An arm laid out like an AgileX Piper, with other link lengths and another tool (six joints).
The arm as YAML. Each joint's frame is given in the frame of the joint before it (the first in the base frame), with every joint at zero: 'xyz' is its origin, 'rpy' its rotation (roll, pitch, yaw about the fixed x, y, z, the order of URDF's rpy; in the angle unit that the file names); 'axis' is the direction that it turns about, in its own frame. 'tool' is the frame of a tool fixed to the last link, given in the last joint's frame.
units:
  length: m
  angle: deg
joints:
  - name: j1
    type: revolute
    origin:
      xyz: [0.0, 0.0, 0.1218]
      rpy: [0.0, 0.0, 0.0]
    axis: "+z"
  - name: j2
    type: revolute
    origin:
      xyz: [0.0, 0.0, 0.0]
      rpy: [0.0, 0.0, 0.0]
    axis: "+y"
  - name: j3
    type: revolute
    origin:
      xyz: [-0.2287, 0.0, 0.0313]
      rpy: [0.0, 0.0, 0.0]
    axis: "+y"
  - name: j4
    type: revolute
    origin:
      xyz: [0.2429, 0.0, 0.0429]
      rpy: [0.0, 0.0, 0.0]
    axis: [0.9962, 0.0, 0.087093]
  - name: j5
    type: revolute
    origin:
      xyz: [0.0, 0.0, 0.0]
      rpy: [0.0, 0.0, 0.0]
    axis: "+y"
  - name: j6
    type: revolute
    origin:
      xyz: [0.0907, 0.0, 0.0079]
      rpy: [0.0, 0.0, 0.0]
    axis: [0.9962, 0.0, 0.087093]
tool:
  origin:
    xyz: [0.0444, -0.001, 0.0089]
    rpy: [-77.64, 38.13, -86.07]
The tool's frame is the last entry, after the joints.
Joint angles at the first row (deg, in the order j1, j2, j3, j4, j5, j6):
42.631, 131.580, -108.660, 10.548, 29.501, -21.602
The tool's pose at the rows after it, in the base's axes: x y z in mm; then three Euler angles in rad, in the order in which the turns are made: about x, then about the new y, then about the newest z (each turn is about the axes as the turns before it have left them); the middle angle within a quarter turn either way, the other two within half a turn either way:
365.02, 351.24, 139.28, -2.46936, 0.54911, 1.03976
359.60, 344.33, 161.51, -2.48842, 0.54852, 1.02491
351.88, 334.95, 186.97, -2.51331, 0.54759, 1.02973
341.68, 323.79, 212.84, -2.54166, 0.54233, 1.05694
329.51, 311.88, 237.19, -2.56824, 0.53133, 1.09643
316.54, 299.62, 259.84, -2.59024, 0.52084, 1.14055
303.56, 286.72, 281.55, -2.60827, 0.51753, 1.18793
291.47, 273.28, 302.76, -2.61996, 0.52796, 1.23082
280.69, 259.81, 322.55, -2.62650, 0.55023, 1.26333
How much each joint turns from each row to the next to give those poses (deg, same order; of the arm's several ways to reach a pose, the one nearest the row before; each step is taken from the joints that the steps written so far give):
0.000, -2.580, -0.002, -1.907, 2.839, 0.062
0.001, -3.335, 0.003, -1.958, 4.060, 0.535
-0.001, -3.913, 0.000, -1.765, 4.861, 1.264
0.001, -4.134, -0.002, -1.179, 5.352, 1.888
-0.001, -4.063, -0.002, -0.495, 5.405, 2.075
0.000, -3.905, 0.004, -0.231, 5.034, 2.267
0.001, -3.816, -0.008, -0.379, 4.521, 2.624
0.000, -3.744, -0.005, -0.781, 3.689, 2.671
0.000, -3.529, -0.004, -1.156, 2.860, 2.265

